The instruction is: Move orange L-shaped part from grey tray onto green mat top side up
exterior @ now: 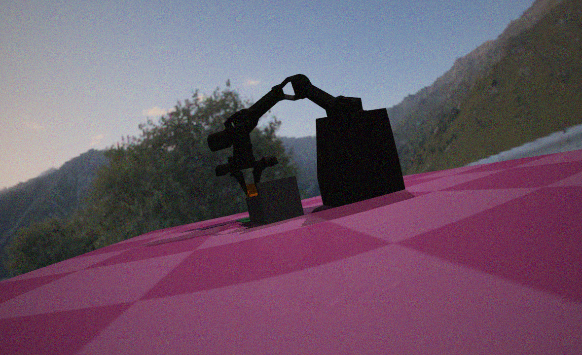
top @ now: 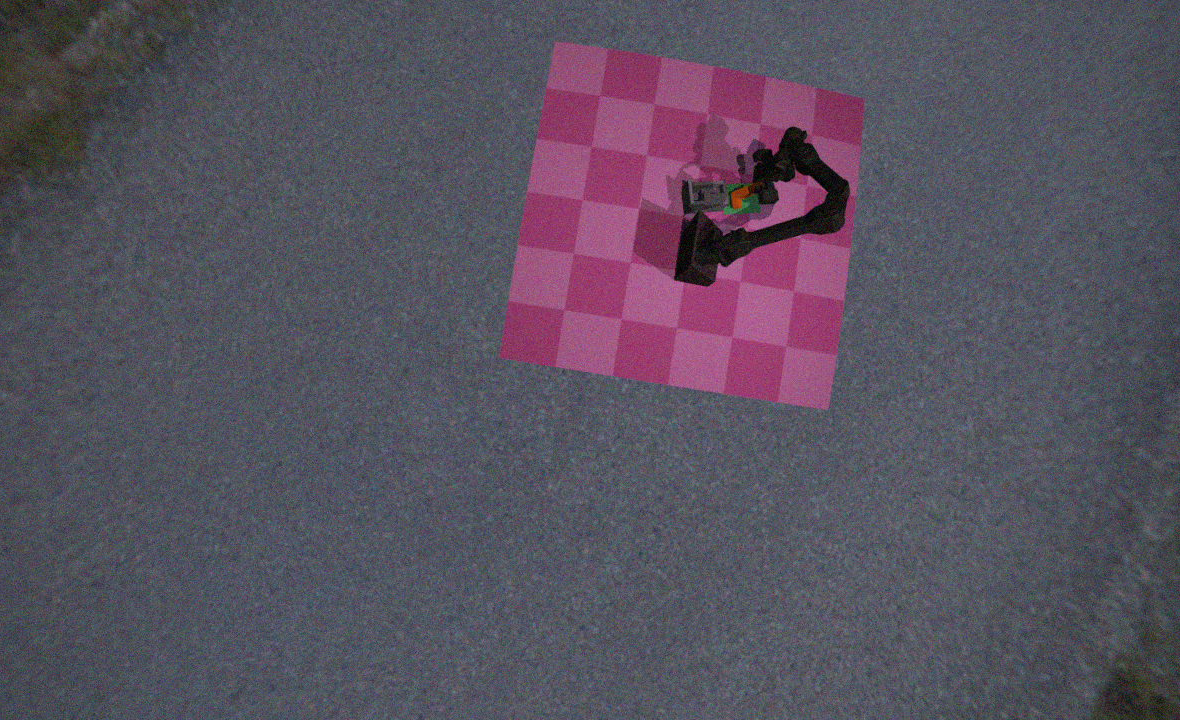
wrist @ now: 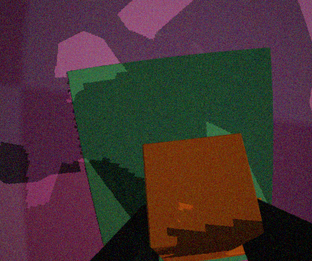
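The orange L-shaped part lies 3 cm below my gripper tip, 2 cm to the left of it and 2 cm behind it. From my gripper tip the other things lie so: green mat 9 cm below, 2 cm to the left, 1 cm behind.
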